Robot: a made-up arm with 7 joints.
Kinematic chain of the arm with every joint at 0, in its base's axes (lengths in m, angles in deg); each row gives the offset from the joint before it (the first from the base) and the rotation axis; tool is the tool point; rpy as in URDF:
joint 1: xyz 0 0 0.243 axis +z
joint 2: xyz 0 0 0 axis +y
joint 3: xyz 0 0 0.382 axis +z
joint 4: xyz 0.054 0 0 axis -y
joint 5: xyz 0.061 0 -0.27 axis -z
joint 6: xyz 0 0 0 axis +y
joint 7: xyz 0.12 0 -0.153 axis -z
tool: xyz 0 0 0 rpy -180 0 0
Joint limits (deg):
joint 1: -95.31..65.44
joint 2: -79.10..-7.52
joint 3: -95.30..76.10
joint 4: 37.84..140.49
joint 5: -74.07..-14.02
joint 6: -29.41..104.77
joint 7: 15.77..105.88
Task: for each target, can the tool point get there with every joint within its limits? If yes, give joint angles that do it. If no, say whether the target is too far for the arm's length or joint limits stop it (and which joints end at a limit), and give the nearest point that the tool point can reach.
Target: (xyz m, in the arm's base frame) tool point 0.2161 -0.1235 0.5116
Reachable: yes | joints 34.58 -43.93 -29.02 59.93 -25.05 93.94 65.59
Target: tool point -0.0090 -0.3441 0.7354
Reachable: yes | joints -68.80 -25.46 -14.17 74.03 -53.69 40.59 74.93
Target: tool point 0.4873 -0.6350 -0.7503
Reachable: no: too far | nearest point 0.2177 -0.4522 0.0994 | short by 0.910 m
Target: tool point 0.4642 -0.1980 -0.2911
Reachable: no: joint limits stop it (at a limit: joint 1, joint 2, joint 3, joint 5) | nearest point 0.2431 -0.2508 0.0969 | short by 0.450 m
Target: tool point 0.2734 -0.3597 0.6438
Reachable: yes | joints 32.23 -33.51 -65.31 69.77 -52.33 21.90 94.30
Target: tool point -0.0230 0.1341 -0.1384
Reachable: no: joint limits stop it (at a limit: joint 1, joint 2, joint 3, joint 4, joint 6) | nearest point -0.2135 0.1389 0.0896 | short by 0.297 m
